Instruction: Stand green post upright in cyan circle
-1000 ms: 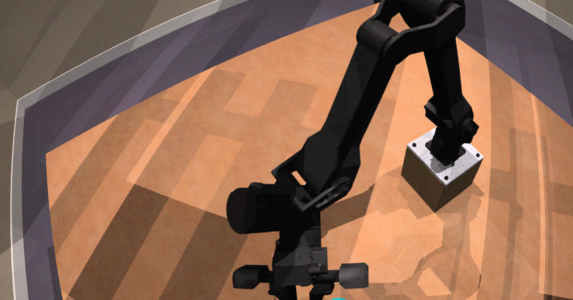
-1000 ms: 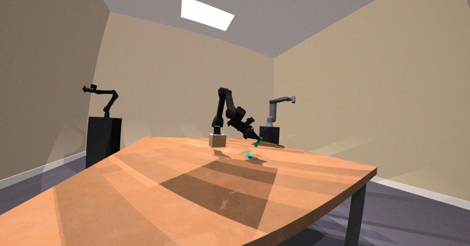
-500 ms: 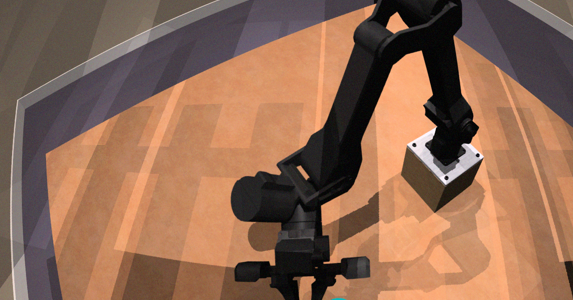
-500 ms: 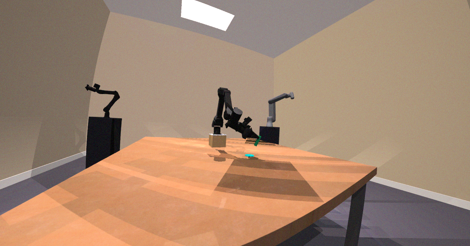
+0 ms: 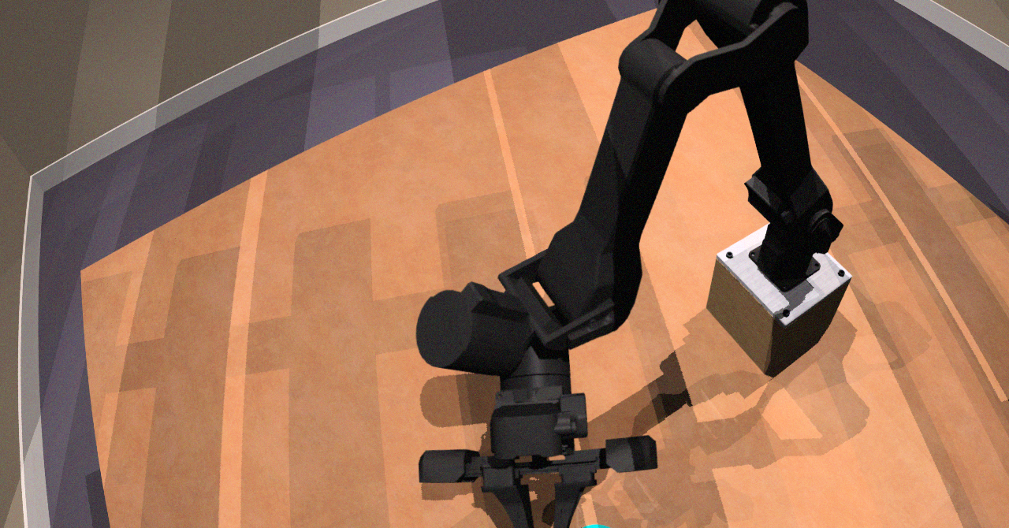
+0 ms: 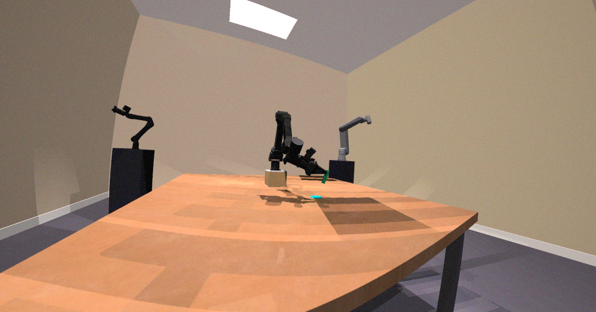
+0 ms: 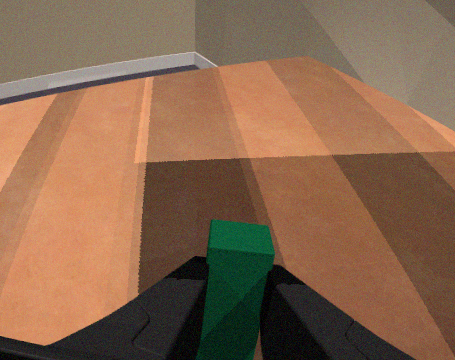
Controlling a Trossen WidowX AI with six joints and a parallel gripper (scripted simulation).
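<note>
Right now the cyan circle is 6 cm behind my gripper tip, 2 cm to the right of it and 13 cm below it. Round my gripper tip: green post: 2 cm below.
</note>
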